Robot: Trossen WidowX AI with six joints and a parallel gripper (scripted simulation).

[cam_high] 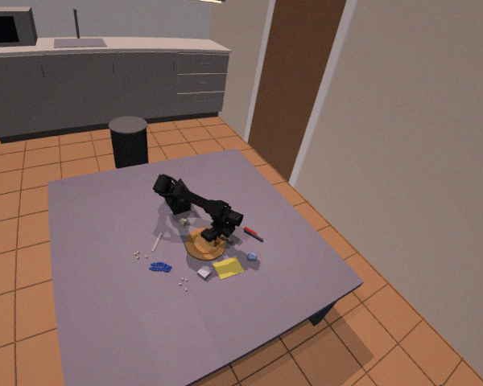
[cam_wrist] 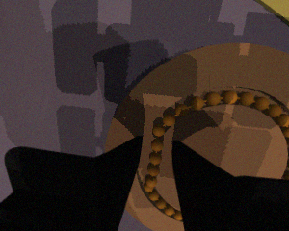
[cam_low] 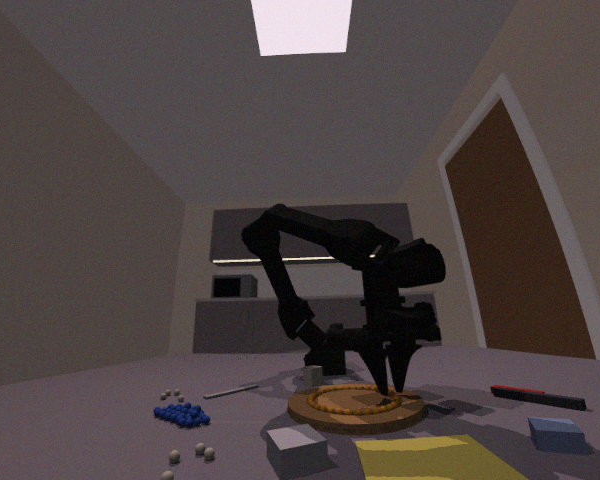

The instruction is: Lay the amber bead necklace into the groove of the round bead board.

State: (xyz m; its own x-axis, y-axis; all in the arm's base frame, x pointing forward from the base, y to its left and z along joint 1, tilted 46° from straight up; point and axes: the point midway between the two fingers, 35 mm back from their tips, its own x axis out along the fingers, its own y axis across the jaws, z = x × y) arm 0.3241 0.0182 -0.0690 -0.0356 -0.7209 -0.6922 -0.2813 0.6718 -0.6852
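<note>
Now: the round wooden bead board 60 mm to the right of my gripper tip, 10 mm below it and 10 mm behind it. From my gripper tip the other things lie so: blue block: 170 mm ahead, 90 mm to the left, 10 mm below; red-and-black tool: 190 mm to the left, 50 mm ahead, 10 mm below; yellow pad: 160 mm ahead, 40 mm to the right, 20 mm below.
</note>
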